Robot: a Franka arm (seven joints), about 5 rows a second.
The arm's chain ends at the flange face. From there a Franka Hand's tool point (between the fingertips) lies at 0.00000 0.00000 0.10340 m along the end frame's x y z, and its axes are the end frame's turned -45 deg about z.
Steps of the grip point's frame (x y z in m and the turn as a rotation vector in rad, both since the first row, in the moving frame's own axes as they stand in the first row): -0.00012 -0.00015 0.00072 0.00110 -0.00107 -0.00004; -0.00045 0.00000 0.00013 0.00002 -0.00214 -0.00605; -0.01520 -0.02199 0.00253 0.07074 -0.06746 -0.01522
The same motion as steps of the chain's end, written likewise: -0.00003 -0.00002 0.00072 0.00002 -0.00153 -0.00004; -0.00016 0.00016 0.00013 -0.00150 -0.00153 -0.00605; -0.01621 -0.00464 0.00302 0.00232 -0.09772 -0.01522
